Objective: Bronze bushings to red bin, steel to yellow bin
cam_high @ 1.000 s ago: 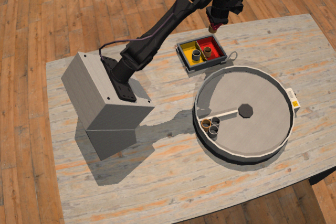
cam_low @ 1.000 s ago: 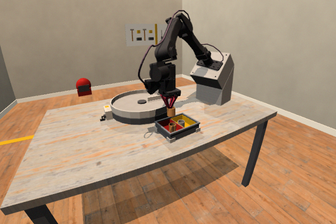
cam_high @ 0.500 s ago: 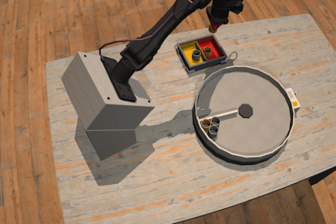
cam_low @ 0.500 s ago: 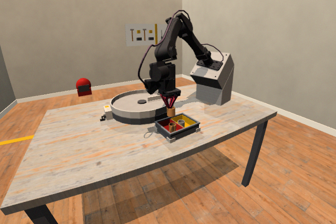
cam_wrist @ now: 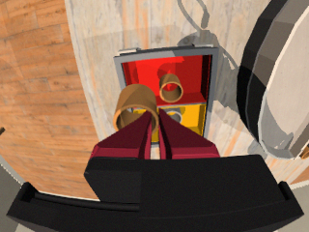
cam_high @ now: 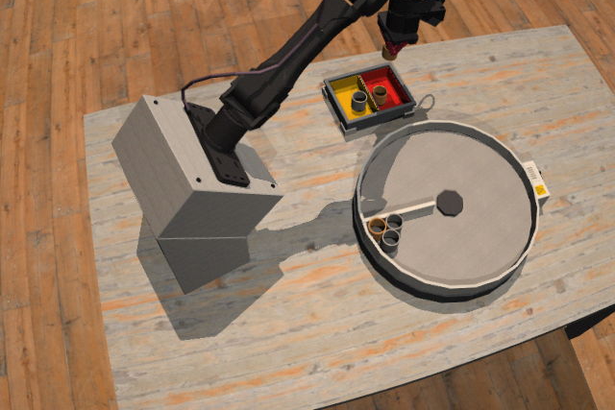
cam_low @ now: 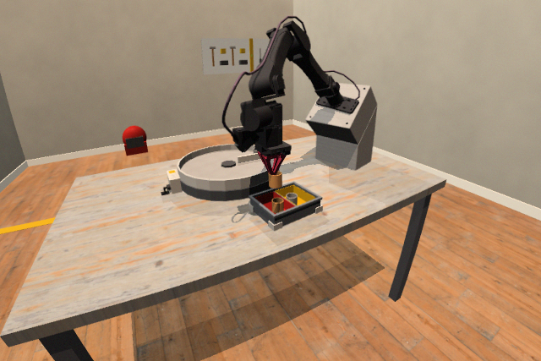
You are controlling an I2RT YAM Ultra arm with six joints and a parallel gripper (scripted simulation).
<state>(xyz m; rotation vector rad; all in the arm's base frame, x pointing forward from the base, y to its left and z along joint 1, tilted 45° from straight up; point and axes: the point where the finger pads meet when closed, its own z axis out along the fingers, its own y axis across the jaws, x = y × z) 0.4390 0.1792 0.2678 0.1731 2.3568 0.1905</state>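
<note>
Right now my hand is 20 mm past the red bin, 20 mm to the left of it and 140 mm above it. Round my hand: turntable 20 mm behind, 370 mm to the right, 100 mm below; then two-part bin tray 60 mm behind, 20 mm to the right, 130 mm below; then yellow bin 100 mm behind, 20 mm to the right, 140 mm below.
</note>
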